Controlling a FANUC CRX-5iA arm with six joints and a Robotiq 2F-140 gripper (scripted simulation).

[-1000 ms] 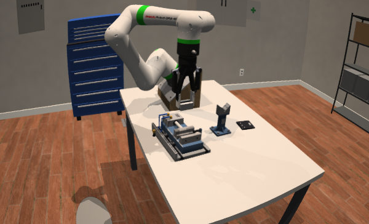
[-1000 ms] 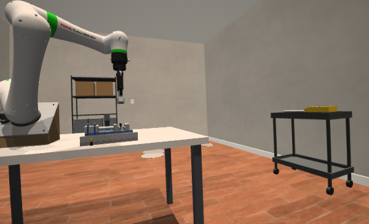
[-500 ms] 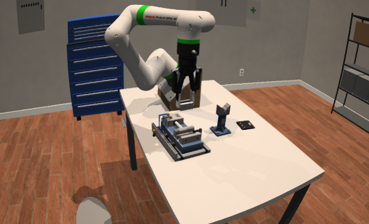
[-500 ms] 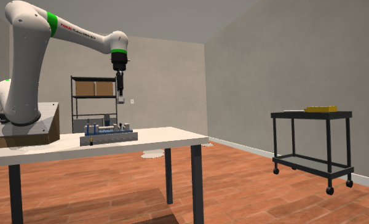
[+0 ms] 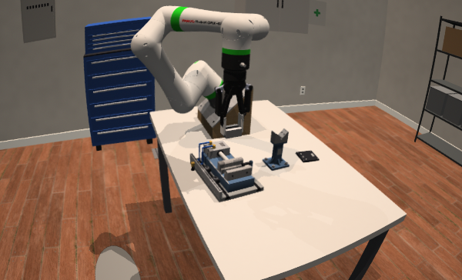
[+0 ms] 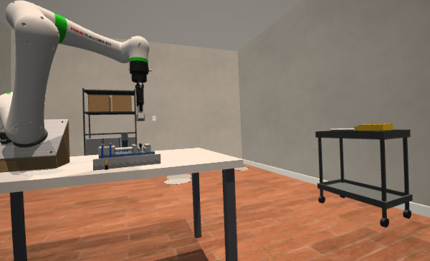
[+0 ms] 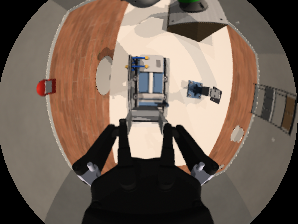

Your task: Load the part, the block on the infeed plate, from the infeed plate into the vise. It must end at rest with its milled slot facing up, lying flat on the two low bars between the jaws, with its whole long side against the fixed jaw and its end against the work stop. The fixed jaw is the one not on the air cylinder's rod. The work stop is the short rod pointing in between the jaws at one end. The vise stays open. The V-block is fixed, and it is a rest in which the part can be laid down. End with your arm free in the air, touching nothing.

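Now: hand 2 cm above the part. Also, from my hand: dark infeed plate (14 cm behind, 43 cm to the left, 26 cm below).
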